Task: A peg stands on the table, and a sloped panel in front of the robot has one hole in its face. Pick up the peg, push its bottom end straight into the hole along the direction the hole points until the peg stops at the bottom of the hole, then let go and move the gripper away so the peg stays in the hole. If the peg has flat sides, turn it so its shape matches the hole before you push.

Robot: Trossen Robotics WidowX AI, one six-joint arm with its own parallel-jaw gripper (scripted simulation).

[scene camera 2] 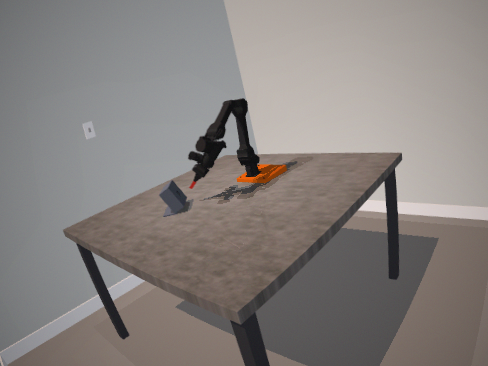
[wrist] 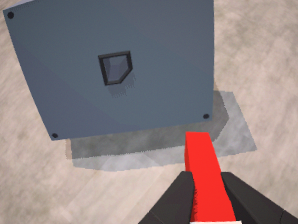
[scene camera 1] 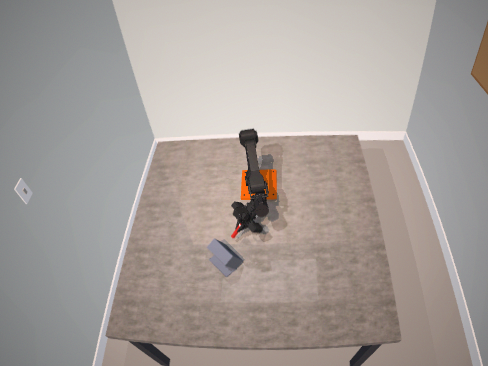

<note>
My gripper [wrist: 204, 181] holds a red peg. Also in view: a sloped panel [wrist: 172, 81].
</note>
